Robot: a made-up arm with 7 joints.
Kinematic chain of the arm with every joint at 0, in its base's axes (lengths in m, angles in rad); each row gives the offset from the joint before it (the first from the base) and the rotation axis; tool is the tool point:
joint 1: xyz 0 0.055 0 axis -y
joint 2: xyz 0 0.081 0 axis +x
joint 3: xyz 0 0 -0.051 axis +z
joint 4: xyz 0 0 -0.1 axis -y
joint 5: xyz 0 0 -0.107 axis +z
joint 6: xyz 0 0 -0.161 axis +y
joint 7: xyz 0 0 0 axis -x
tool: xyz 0 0 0
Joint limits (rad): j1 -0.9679..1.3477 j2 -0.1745..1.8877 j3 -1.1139..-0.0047 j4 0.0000..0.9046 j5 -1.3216..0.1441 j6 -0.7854..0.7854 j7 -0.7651..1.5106
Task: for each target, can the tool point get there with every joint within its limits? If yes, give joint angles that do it. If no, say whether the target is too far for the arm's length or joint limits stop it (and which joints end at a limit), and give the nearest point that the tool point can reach.
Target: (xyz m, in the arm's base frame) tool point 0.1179 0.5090 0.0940
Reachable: yes | joints 0.4857 1.6926 -0.1175 0.5903 -0.5964 -0.6602 0.9487
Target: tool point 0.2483 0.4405 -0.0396
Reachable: yes | joints 0.6613 1.1251 -0.1984 0.7119 -0.0874 -0.1221 -0.0685
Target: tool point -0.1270 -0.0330 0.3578
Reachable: no: joint limits stop it (at a limit: joint 1, joint 2, joint 3, joint 4) | nearest point -0.0487 0.4372 0.2271 | short by 0.494 m
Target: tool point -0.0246 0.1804 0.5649
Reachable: no: too far | nearest point -0.0101 0.4372 0.2320 | short by 0.421 m
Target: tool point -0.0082 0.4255 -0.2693
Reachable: yes | joints -0.7199 1.0143 -0.1367 0.7018 -0.7476 -0.4101 0.5101
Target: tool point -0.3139 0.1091 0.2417
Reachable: no: joint limits stop it (at a limit: joint 1, joint 2, joint 3, joint 4) | nearest point -0.0487 0.4372 0.2271 | short by 0.422 m
